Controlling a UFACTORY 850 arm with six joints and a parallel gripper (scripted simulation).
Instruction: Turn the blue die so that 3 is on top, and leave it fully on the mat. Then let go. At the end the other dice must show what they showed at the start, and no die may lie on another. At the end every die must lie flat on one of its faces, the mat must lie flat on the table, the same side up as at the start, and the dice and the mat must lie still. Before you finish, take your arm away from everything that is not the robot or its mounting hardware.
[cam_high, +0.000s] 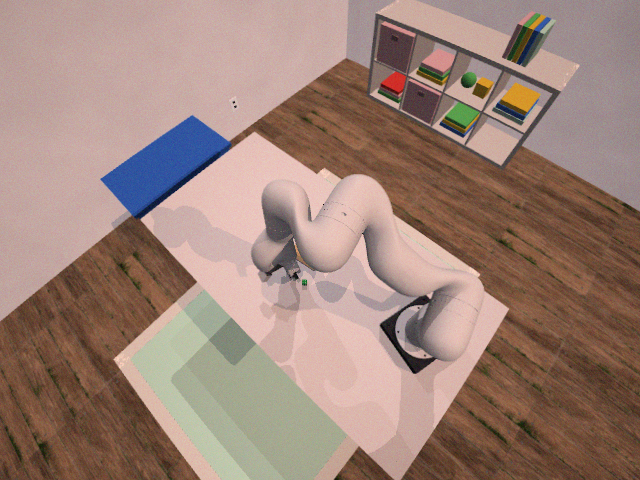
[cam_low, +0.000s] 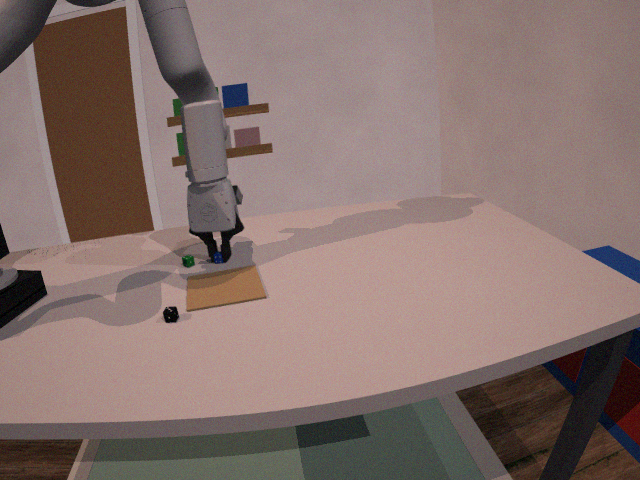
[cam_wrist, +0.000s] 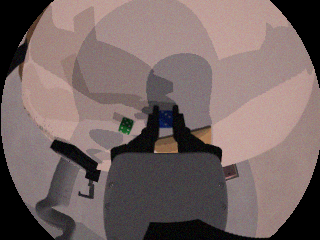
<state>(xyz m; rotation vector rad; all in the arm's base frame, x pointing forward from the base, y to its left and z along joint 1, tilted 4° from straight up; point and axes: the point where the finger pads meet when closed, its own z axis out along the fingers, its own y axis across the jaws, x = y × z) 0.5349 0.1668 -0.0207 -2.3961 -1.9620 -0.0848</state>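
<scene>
The blue die lies 10 mm to the right of my hand and 10 mm below it. Also, from my hand: tan mat 20 mm ahead, 130 mm to the right, 20 mm below; green die 70 mm behind, 10 mm to the right, 10 mm below; black die 60 mm behind, 240 mm to the right, 10 mm below.
</scene>
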